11 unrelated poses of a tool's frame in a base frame.
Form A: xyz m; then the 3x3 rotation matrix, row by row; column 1 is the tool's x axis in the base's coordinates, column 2 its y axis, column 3 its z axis. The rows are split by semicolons.
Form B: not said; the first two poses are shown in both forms.
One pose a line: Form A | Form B
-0.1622, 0.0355, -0.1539; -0.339, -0.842, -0.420; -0.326, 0.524, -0.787; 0.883, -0.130, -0.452 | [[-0.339, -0.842, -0.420, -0.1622], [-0.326, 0.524, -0.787, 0.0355], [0.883, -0.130, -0.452, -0.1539], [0, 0, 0, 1]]
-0.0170, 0.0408, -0.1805; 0.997, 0.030, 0.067; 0.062, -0.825, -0.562; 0.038, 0.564, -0.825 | [[0.997, 0.030, 0.067, -0.0170], [0.062, -0.825, -0.562, 0.0408], [0.038, 0.564, -0.825, -0.1805], [0, 0, 0, 1]]
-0.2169, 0.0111, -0.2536; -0.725, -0.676, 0.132; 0.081, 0.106, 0.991; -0.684, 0.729, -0.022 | [[-0.725, -0.676, 0.132, -0.2169], [0.081, 0.106, 0.991, 0.0111], [-0.684, 0.729, -0.022, -0.2536], [0, 0, 0, 1]]
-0.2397, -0.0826, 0.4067; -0.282, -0.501, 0.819; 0.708, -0.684, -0.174; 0.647, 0.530, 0.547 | [[-0.282, -0.501, 0.819, -0.2397], [0.708, -0.684, -0.174, -0.0826], [0.647, 0.530, 0.547, 0.4067], [0, 0, 0, 1]]
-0.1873, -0.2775, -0.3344; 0.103, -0.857, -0.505; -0.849, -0.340, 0.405; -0.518, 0.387, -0.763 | [[0.103, -0.857, -0.505, -0.1873], [-0.849, -0.340, 0.405, -0.2775], [-0.518, 0.387, -0.763, -0.3344], [0, 0, 0, 1]]
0.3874, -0.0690, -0.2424; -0.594, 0.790, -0.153; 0.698, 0.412, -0.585; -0.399, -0.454, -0.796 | [[-0.594, 0.790, -0.153, 0.3874], [0.698, 0.412, -0.585, -0.0690], [-0.399, -0.454, -0.796, -0.2424], [0, 0, 0, 1]]
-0.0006, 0.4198, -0.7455; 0.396, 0.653, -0.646; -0.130, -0.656, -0.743; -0.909, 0.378, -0.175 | [[0.396, 0.653, -0.646, -0.0006], [-0.130, -0.656, -0.743, 0.4198], [-0.909, 0.378, -0.175, -0.7455], [0, 0, 0, 1]]
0.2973, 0.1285, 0.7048; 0.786, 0.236, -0.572; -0.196, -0.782, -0.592; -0.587, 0.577, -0.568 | [[0.786, 0.236, -0.572, 0.2973], [-0.196, -0.782, -0.592, 0.1285], [-0.587, 0.577, -0.568, 0.7048], [0, 0, 0, 1]]
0.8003, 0.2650, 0.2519; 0.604, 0.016, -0.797; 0.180, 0.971, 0.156; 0.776, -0.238, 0.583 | [[0.604, 0.016, -0.797, 0.8003], [0.180, 0.971, 0.156, 0.2650], [0.776, -0.238, 0.583, 0.2519], [0, 0, 0, 1]]
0.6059, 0.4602, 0.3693; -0.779, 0.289, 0.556; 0.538, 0.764, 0.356; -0.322, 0.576, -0.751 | [[-0.779, 0.289, 0.556, 0.6059], [0.538, 0.764, 0.356, 0.4602], [-0.322, 0.576, -0.751, 0.3693], [0, 0, 0, 1]]
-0.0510, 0.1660, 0.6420; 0.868, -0.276, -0.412; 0.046, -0.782, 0.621; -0.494, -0.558, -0.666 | [[0.868, -0.276, -0.412, -0.0510], [0.046, -0.782, 0.621, 0.1660], [-0.494, -0.558, -0.666, 0.6420], [0, 0, 0, 1]]
